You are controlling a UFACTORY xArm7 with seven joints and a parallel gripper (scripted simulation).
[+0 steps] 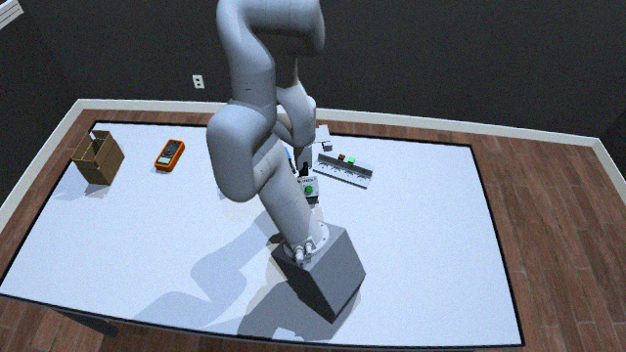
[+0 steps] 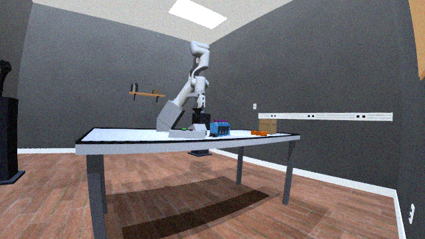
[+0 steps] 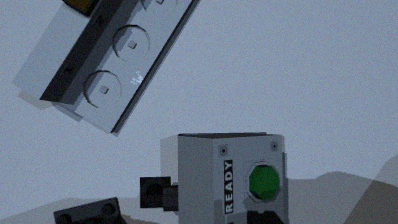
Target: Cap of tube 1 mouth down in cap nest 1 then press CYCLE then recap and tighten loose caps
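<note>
Now: hand 90 mm above the grey key housing.
</note>
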